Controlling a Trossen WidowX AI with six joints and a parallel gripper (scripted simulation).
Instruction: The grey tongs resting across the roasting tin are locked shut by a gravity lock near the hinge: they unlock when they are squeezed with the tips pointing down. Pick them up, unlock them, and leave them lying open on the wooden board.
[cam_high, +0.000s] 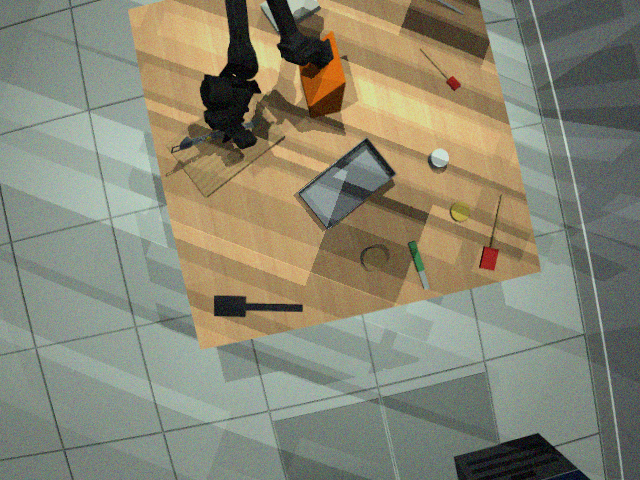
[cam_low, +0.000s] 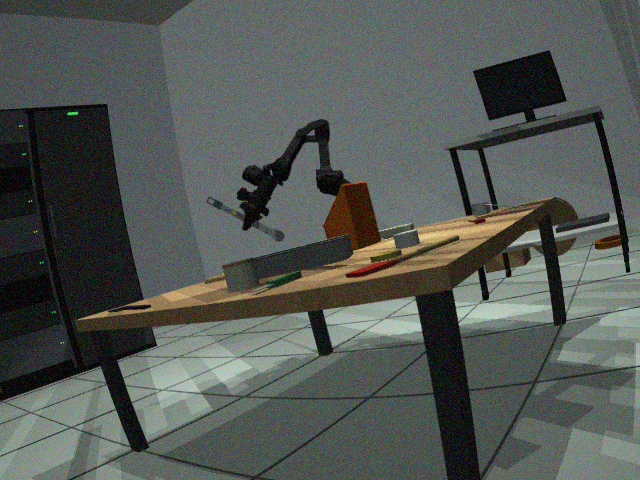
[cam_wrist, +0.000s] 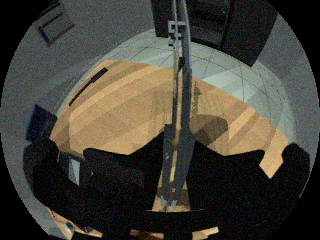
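Now: the wooden board 5 cm behind my gripper tip, 2 cm to the right of it and 15 cm below it. Round my gripper tip: black spatula: 55 cm ahead, 7 cm to the right, 15 cm below; grey roasting tin: 21 cm ahead, 36 cm to the left, 12 cm below; white cylinder: 19 cm ahead, 70 cm to the left, 14 cm below.
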